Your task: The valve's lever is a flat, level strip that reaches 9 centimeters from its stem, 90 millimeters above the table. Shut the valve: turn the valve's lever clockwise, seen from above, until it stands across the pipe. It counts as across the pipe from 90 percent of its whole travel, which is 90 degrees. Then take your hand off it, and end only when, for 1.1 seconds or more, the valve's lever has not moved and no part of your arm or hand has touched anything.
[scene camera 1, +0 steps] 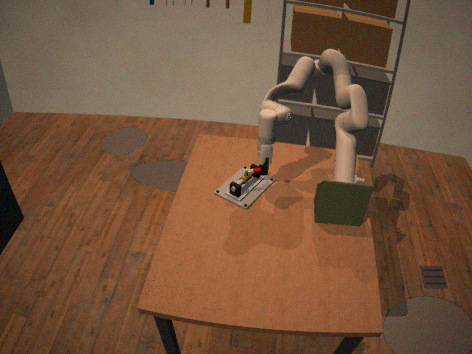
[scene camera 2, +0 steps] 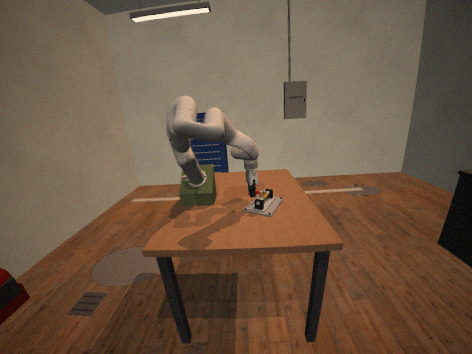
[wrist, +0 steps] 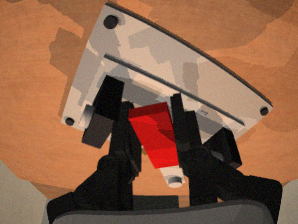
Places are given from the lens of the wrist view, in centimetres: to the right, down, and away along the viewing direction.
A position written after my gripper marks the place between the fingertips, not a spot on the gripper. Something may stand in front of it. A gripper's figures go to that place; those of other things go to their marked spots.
my gripper (wrist: 154, 111): 0, 0, 13
red lever (wrist: 153, 124): 0, 1, 11
